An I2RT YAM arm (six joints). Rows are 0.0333 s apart.
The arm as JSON. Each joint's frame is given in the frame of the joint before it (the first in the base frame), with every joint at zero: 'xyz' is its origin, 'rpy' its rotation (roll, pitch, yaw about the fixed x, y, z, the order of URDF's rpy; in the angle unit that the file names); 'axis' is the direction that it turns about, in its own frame. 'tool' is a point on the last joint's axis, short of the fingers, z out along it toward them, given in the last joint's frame.
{
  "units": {
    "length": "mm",
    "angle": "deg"
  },
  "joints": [
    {
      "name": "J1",
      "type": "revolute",
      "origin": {
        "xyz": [
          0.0,
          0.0,
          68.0
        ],
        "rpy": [
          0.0,
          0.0,
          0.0
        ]
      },
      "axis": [
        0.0,
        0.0,
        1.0
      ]
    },
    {
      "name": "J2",
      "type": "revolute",
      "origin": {
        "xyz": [
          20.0,
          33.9,
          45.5
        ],
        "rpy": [
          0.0,
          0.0,
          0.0
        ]
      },
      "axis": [
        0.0,
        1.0,
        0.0
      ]
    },
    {
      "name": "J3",
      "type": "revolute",
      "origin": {
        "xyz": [
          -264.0,
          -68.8,
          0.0
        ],
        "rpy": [
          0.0,
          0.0,
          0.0
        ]
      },
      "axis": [
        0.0,
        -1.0,
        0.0
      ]
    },
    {
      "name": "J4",
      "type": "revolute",
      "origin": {
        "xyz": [
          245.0,
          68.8,
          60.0
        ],
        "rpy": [
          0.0,
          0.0,
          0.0
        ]
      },
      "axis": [
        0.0,
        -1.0,
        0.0
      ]
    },
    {
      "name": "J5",
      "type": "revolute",
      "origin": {
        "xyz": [
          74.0,
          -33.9,
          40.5
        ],
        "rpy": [
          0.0,
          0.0,
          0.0
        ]
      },
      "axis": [
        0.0,
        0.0,
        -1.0
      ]
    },
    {
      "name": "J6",
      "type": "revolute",
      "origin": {
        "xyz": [
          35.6,
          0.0,
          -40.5
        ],
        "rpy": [
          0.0,
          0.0,
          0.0
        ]
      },
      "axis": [
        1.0,
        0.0,
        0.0
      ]
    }
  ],
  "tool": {
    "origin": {
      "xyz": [
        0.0,
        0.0,
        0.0
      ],
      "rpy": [
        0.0,
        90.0,
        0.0
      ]
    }
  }
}
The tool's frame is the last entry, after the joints.
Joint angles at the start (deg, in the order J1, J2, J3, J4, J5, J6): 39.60, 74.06, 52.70, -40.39, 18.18, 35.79
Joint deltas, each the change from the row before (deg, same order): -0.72, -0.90, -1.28, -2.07, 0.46, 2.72; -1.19, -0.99, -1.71, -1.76, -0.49, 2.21; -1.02, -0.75, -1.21, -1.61, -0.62, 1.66; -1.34, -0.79, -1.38, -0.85, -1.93, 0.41; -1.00, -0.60, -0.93, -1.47, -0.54, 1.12; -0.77, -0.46, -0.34, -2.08, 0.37, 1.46; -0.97, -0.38, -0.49, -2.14, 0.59, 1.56; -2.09, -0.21, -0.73, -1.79, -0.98, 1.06; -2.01, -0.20, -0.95, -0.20, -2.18, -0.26; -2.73, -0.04, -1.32, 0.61, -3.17, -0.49; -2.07, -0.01, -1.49, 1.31, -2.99, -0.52; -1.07, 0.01, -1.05, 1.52, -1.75, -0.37; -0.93, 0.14, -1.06, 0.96, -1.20, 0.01; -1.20, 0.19, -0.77, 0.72, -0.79, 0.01
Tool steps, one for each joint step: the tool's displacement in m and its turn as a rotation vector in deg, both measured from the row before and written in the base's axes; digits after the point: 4 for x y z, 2 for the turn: -0.0045, -0.0080, -0.0048, -0.42, 1.71, -3.23; -0.0044, -0.0093, -0.0065, -0.07, 2.22, -2.89; -0.0036, -0.0074, -0.0047, -0.01, 1.95, -2.25; -0.0029, -0.0071, -0.0050, 0.80, 2.21, -1.03; -0.0031, -0.0064, -0.0035, -0.15, 1.73, -1.85; -0.0029, -0.0056, -0.0012, -0.83, 1.34, -2.23; -0.0030, -0.0065, -0.0021, -1.15, 1.43, -2.57; -0.0016, -0.0087, -0.0037, -0.05, 2.34, -2.87; -0.0003, -0.0065, -0.0042, 1.32, 1.91, -1.35; 0.0007, -0.0077, -0.0062, 2.35, 2.07, -1.69; 0.0003, -0.0053, -0.0067, 2.49, 1.42, -1.05; 0.0007, -0.0023, -0.0045, 1.69, 0.26, -0.41; -0.0004, -0.0026, -0.0050, 1.01, 0.67, -0.73; 0.0004, -0.0035, -0.0038, 0.64, 0.50, -1.08
